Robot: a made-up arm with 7 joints.
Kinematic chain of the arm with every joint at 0, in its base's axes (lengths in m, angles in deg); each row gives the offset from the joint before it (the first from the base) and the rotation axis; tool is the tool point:
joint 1: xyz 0 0.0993 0 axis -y
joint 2: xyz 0 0.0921 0 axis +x
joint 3: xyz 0 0 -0.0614 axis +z
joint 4: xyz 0 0 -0.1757 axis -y
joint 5: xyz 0 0 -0.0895 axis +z
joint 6: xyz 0 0 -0.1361 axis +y
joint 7: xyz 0 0 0 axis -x
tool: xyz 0 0 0
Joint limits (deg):
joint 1: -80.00..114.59
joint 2: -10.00..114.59
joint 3: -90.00..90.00
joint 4: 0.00..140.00
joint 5: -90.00..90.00
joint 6: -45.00..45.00
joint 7: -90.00..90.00
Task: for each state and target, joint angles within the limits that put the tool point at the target. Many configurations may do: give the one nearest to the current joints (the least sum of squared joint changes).
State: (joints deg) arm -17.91 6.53 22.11 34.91 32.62 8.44 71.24
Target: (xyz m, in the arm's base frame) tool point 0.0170 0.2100 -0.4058
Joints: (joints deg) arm -24.08 -5.79 16.94 57.04 32.62 8.44 71.24
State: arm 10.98 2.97 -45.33 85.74 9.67 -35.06 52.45
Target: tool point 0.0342 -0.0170 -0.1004
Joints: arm -3.48 -8.10 -78.19 119.35 9.67 -35.06 52.45
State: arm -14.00 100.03 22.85 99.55 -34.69 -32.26 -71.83
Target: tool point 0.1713 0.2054 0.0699
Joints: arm -45.23 114.59 64.59 132.80 -34.69 -32.26 -71.83
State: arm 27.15 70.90 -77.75 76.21 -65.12 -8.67 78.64
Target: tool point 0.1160 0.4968 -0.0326
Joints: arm 36.48 114.48 -70.88 89.64 -65.12 -8.67 78.64
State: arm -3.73 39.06 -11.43 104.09 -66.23 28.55 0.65
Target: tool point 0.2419 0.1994 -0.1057
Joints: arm 16.85 25.26 -18.15 110.44 -66.23 28.55 0.65
